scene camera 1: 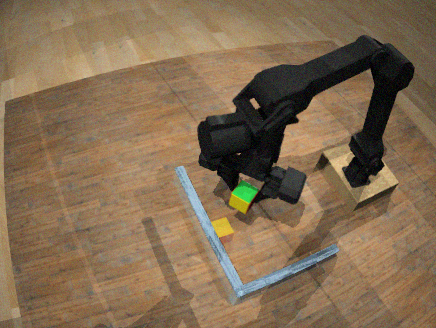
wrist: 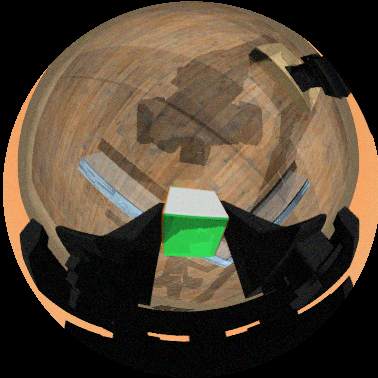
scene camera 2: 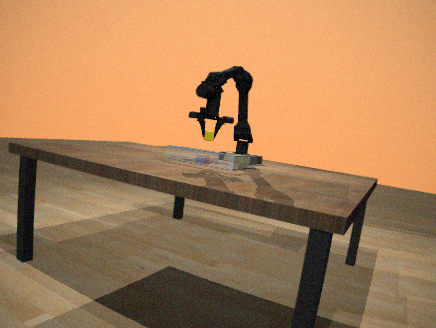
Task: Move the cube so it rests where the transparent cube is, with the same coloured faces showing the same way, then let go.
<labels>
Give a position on an L-shaped grey rail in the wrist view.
126,193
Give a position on a cube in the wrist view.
193,221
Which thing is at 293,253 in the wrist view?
My gripper.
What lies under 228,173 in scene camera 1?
My gripper.
</labels>
